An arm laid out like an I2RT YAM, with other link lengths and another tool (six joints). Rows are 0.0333 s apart.
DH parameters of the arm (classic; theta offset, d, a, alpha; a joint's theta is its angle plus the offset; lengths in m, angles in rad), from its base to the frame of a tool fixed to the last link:
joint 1: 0 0.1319 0.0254 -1.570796
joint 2: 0 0 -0.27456 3.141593
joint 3: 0.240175 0 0.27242 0
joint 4: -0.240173 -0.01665 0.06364 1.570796
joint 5: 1.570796 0.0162 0 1.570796
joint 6: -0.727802 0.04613 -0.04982 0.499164
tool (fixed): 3.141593 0.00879 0 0
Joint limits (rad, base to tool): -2.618..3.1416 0..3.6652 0..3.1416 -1.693..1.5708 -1.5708..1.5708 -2.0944..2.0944
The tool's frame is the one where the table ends.
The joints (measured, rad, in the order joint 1, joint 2, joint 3, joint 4, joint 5, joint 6), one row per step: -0.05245 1.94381 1.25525 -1.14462 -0.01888 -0.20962; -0.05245 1.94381 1.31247 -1.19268 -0.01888 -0.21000; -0.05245 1.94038 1.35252 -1.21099 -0.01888 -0.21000; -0.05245 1.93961 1.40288 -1.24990 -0.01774 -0.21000; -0.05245 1.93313 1.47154 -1.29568 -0.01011 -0.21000; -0.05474 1.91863 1.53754 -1.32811 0.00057 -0.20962; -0.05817 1.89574 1.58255 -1.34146 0.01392 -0.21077; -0.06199 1.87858 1.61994 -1.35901 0.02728 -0.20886
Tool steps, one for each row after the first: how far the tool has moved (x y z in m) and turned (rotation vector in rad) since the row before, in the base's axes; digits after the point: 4 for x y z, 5 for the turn. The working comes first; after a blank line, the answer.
Tool pose at each row, in the base's axes (x y z in m, rotation vector in rad; the steps are taken from these numbers as rounded here): 0.2909 0.0353 0.1706 -1.08906 -2.78997 -0.62113; 0.2981 0.0349 0.1841 -1.08852 -2.79805 -0.62717; 0.3040 0.0346 0.1935 -1.08847 -2.82000 -0.64359; 0.3095 0.0343 0.2057 -1.08820 -2.83139 -0.65006; 0.3160 0.0335 0.2237 -1.08674 -2.86192 -0.65897; 0.3214 0.0320 0.2428 1.06290 2.84031 0.65992; 0.3234 0.0300 0.2592 1.02787 2.79478 0.65400; 0.3240 0.0281 0.2728 1.00941 2.76119 0.64253

0.0072 -0.0004 0.0135 -0.00038 -0.00915 0.00037; 0.0059 -0.0003 0.0094 -0.00132 -0.02513 0.00000; 0.0055 -0.0003 0.0122 -0.00176 -0.01215 0.00025; 0.0065 -0.0008 0.0180 -0.00900 -0.02893 0.00153; 0.0054 -0.0015 0.0191 -0.01316 -0.04743 -0.00094; 0.0020 -0.0020 0.0164 -0.01620 -0.05371 -0.00081; 0.0006 -0.0019 0.0136 -0.01566 -0.03616 -0.00485
